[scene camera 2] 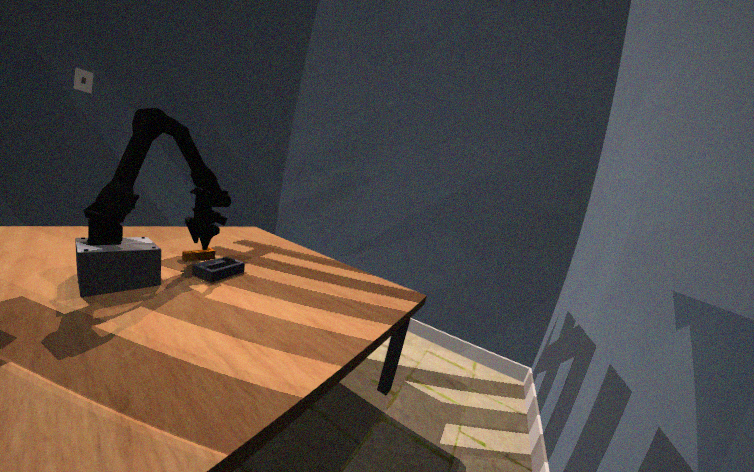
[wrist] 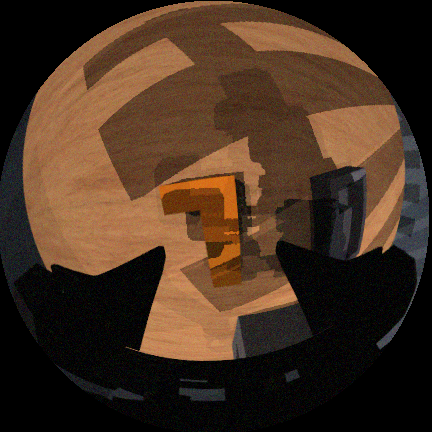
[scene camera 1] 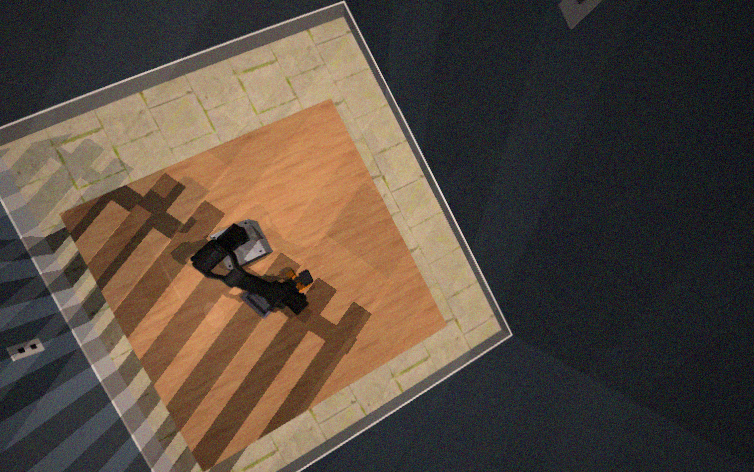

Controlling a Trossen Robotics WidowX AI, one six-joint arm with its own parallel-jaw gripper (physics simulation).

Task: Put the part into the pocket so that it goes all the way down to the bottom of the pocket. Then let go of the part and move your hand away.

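Frame: origin at the arm's base, x ahead, y left, z up, level; millimetres.
Where they show: gripper, between the fingertips: [scene camera 2: 200,246] [wrist: 221,249] [scene camera 1: 294,282]; arm's base, origin of its link: [scene camera 2: 104,242] [scene camera 1: 239,236].
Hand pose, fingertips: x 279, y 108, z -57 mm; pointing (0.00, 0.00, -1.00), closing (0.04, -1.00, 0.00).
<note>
Things, the pixels of their centre, and the offset from my fingertips. Level surfaces: height alone.
- orange L-shaped part, middle of its body: [wrist: 205,236] [scene camera 2: 197,253] [scene camera 1: 298,279] dx -4, dy +13, dz -32 mm
- dark blue-grey block with the pocket, middle of its body: [wrist: 342,221] [scene camera 2: 219,268] [scene camera 1: 261,300] dx +10, dy -173, dz -29 mm
- wooden table, height of its surface: dz -47 mm
The orange L-shaped part [scene camera 1: 302,286] [scene camera 2: 198,255] [wrist: 231,202] lies flat on the table. In the wrist view its long arm runs toward the hand and its short arm points left at the far end. The dark blue-grey block with the pocket [scene camera 1: 257,305] [scene camera 2: 220,273] [wrist: 319,225] stands apart from it, to the right in the wrist view, partly behind a finger. My gripper [scene camera 2: 200,245] [wrist: 221,249] is open and empty, pointing down just above the part, whose long arm shows between the fingertips. In scene camera 1 the arm covers the fingers and much of the part.
The grey robot base box [scene camera 1: 259,248] [scene camera 2: 119,268] [wrist: 272,331] stands close to the part and the block. The wooden table [scene camera 1: 311,166] [scene camera 2: 233,389] [wrist: 80,165] carries striped shadows. Its corner and a leg [scene camera 2: 393,356] show in scene camera 2.
</note>
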